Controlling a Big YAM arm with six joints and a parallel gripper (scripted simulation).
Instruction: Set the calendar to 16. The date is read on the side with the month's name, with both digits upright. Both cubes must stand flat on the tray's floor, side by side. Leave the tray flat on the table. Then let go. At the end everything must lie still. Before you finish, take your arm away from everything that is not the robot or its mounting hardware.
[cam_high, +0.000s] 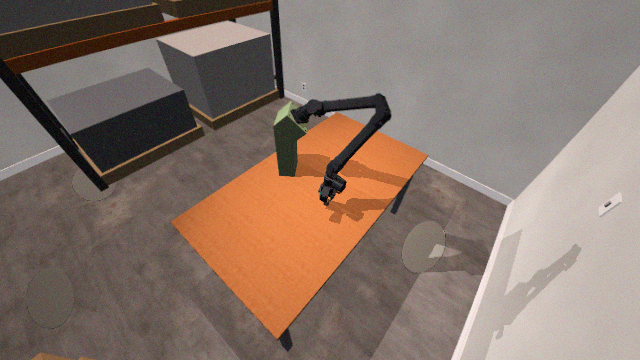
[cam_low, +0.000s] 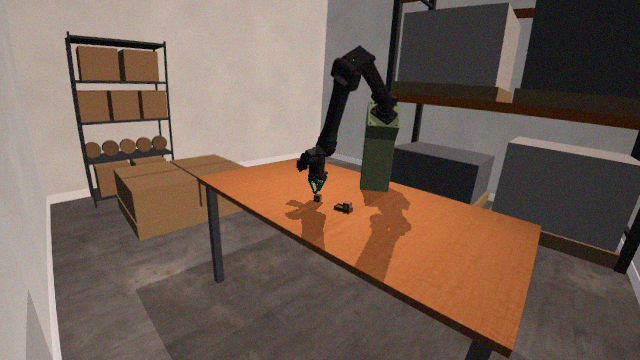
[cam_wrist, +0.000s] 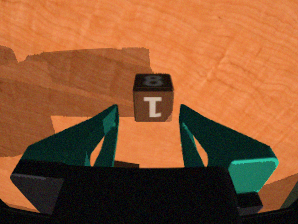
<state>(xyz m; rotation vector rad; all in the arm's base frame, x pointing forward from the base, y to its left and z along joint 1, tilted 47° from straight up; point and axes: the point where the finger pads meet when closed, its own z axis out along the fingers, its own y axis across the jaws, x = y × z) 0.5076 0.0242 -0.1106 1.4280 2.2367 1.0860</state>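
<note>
Right now the brown calendar cube is 1 cm behind my hand and 4 cm below it. Round my hand: dark calendar tray: 5 cm behind, 15 cm to the left, 4 cm below.
</note>
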